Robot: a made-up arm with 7 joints.
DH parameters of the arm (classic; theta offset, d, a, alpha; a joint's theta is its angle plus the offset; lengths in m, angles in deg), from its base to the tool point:
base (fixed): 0 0 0 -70
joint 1: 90 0 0 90
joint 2: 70 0 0 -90
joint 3: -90 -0.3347 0.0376 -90
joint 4: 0 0 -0.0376 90
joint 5: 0 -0.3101 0 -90
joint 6: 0 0 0 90
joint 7: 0 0 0 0
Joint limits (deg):
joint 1: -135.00..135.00
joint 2: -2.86..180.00
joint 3: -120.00..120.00
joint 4: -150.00..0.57
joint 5: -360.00..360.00
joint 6: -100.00..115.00
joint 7: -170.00..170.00
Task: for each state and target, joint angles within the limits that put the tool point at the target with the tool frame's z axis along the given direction. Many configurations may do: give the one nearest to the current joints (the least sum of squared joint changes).
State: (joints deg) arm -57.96 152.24 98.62 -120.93 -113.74 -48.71 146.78
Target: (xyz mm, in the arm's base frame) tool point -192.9 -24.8 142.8 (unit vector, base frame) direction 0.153 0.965 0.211
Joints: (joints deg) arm -70.20 125.31 72.23 -149.89 -135.52 5.38 146.78
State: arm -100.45 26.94 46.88 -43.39 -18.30 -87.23 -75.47
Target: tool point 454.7 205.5 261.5 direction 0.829 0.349 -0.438
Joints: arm -84.76 25.42 47.99 -72.96 -23.59 -92.14 -75.47
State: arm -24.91 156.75 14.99 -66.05 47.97 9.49 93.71
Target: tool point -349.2 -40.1 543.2 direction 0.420 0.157 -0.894
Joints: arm -42.63 180.00 36.90 -22.71 39.24 3.55 93.71
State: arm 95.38 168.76 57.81 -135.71 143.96 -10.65 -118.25
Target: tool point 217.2 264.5 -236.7 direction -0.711 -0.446 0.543
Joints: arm 105.41 126.69 43.57 -113.69 162.80 -53.97 -118.25
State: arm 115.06 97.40 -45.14 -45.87 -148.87 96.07 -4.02
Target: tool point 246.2 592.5 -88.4 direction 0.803 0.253 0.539
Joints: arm 125.14 150.87 -36.45 -21.12 -151.86 108.03 -4.02
